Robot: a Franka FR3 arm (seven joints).
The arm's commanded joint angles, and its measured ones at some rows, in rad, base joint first. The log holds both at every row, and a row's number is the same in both.
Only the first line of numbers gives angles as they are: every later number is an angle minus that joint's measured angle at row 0.
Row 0, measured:
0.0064, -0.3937, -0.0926, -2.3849, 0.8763, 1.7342, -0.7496
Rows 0 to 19, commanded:
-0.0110, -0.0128, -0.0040, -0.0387, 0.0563, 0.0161, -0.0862
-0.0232, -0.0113, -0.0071, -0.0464, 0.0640, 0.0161, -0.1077
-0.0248, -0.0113, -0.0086, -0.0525, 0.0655, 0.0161, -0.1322
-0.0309, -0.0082, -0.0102, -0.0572, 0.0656, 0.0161, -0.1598
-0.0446, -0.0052, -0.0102, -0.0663, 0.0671, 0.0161, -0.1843
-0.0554, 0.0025, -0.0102, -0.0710, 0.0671, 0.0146, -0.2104
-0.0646, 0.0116, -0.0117, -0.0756, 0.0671, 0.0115, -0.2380
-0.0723, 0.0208, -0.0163, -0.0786, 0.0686, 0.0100, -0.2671
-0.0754, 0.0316, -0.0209, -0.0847, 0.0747, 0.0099, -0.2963
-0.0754, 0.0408, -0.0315, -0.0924, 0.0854, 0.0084, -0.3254
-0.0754, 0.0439, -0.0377, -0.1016, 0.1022, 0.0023, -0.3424
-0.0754, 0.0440, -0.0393, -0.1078, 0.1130, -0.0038, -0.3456
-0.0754, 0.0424, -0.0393, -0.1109, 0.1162, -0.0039, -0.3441
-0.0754, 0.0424, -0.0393, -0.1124, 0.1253, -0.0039, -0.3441
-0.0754, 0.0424, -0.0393, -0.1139, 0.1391, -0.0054, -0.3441
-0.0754, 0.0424, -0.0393, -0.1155, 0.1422, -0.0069, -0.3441
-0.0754, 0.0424, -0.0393, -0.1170, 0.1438, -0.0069, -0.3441
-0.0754, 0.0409, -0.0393, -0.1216, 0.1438, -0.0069, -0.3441
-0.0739, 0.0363, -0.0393, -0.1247, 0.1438, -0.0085, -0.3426
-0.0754, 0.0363, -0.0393, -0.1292, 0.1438, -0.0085, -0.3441
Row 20, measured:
-0.0644, 0.0525, -0.0426, -0.0985, 0.1166, -0.0010, -0.3207
